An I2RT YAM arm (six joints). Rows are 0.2 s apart.
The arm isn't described. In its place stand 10 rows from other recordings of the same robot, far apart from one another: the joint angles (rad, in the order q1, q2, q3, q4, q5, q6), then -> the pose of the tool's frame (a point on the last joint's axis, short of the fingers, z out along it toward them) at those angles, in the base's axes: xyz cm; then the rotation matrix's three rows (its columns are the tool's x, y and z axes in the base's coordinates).
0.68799, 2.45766, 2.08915, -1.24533, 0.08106, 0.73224 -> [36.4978, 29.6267, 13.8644], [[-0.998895, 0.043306, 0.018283], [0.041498, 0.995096, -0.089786], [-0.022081, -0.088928, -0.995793]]
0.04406, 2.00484, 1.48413, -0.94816, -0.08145, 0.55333 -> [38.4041, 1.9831, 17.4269], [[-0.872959, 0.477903, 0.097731], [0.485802, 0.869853, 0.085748], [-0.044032, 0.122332, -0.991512]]
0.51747, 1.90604, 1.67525, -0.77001, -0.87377, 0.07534 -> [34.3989, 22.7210, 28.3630], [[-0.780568, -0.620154, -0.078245], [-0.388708, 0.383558, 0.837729], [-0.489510, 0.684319, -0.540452]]
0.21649, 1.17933, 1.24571, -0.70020, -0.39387, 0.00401 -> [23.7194, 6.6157, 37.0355], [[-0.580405, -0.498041, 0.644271], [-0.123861, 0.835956, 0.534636], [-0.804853, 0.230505, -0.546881]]
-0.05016, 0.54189, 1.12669, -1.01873, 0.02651, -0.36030 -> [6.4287, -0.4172, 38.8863], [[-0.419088, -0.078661, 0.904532], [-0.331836, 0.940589, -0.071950], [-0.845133, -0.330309, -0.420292]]
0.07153, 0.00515, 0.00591, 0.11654, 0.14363, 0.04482 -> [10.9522, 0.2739, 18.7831], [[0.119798, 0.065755, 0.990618], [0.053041, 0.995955, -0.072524], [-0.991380, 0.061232, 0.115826]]
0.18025, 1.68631, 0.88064, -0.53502, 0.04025, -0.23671 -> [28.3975, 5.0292, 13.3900], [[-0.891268, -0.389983, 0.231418], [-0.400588, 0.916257, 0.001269], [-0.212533, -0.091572, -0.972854]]
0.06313, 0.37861, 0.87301, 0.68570, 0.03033, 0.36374 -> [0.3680, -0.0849, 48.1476], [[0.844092, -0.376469, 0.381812], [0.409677, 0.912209, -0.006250], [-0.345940, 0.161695, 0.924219]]
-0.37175, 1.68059, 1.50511, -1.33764, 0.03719, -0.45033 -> [28.5508, -11.2734, 28.2825], [[-0.996279, -0.076253, 0.040164], [-0.078424, 0.995370, -0.055566], [-0.035741, -0.058509, -0.997647]]
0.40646, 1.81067, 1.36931, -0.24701, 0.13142, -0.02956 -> [38.2369, 15.9504, 25.0105], [[-0.574429, -0.316111, 0.755054], [-0.279151, 0.942778, 0.182331], [-0.769485, -0.106037, -0.629801]]
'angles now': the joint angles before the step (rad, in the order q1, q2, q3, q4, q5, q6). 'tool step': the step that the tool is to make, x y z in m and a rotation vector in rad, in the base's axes. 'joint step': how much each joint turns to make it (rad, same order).
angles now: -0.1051 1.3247 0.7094 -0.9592 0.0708 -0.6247
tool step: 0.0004 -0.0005 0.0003 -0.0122 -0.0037 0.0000
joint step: -0.0002 -0.0009 0.0005 0.0036 0.0117 -0.0002
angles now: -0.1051 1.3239 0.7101 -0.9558 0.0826 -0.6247
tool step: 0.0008 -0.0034 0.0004 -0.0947 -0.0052 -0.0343
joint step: 0.0001 0.0000 -0.0002 0.0109 0.0939 0.0340
